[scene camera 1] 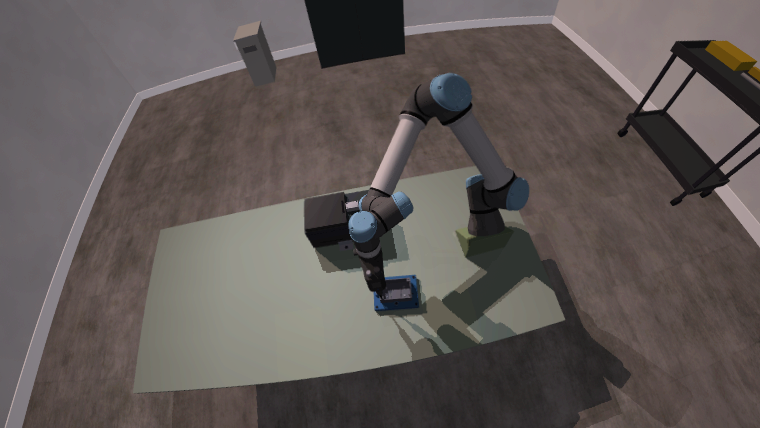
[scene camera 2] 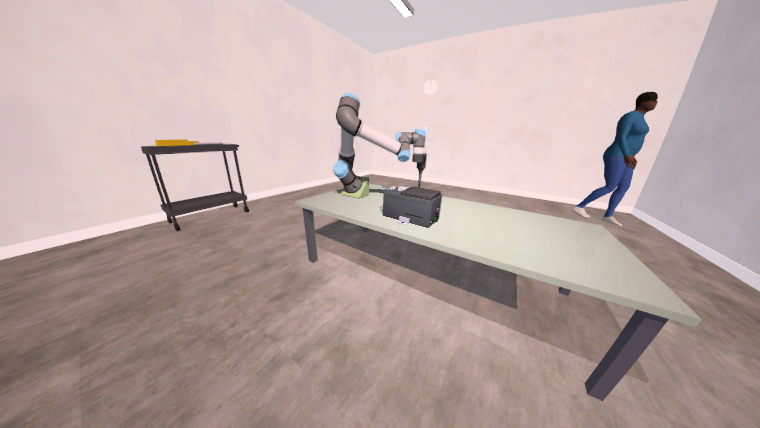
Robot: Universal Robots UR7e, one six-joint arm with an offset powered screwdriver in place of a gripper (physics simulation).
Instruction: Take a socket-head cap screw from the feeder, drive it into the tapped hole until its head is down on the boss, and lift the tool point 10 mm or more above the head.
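My screwdriver tool (scene camera 1: 379, 293) (scene camera 2: 419, 184) points down, with its tip at the left end of the grey part in the blue fixture in scene camera 1. The grey part (scene camera 1: 397, 289) lies in the blue fixture plate (scene camera 1: 396, 306) on the table. The tapped hole, the boss and any screw at the tip are too small or hidden to tell. The screw feeder (scene camera 1: 325, 213) (scene camera 2: 411, 206) is a black box behind the fixture; the arm's wrist covers part of it in scene camera 1. In scene camera 2 the feeder hides the fixture.
The arm's green base block (scene camera 1: 485, 241) (scene camera 2: 357, 190) stands on the pale green table (scene camera 1: 223, 319) (scene camera 2: 510, 239). A dark cart (scene camera 1: 678, 150) (scene camera 2: 190, 149) carries yellow items. A grey cabinet (scene camera 1: 257, 56) stands by the wall. A person (scene camera 2: 627, 143) is beyond the table at the right.
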